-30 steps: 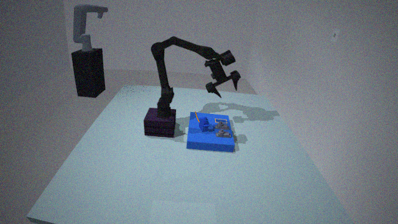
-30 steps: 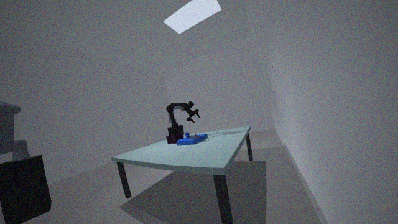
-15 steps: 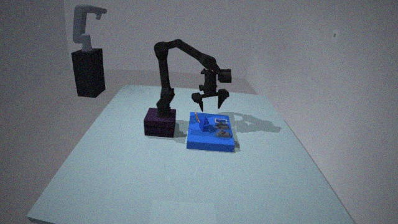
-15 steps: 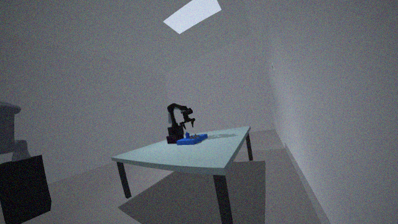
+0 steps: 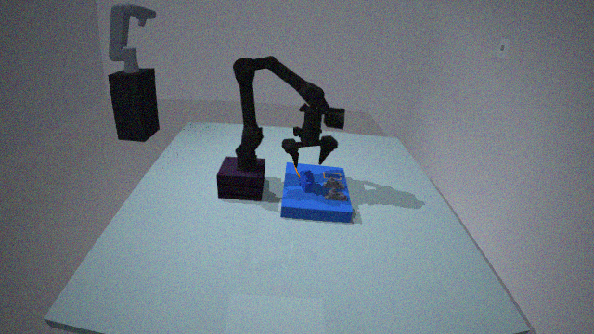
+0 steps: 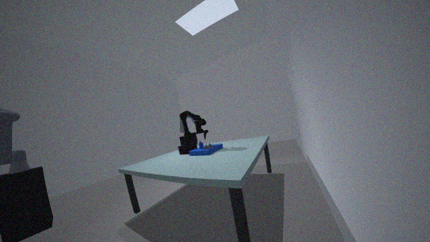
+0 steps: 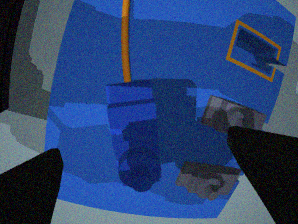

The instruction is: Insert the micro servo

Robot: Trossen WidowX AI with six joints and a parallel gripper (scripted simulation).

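My gripper tip is 11 cm above the blue deck and 1 cm to the right of it.
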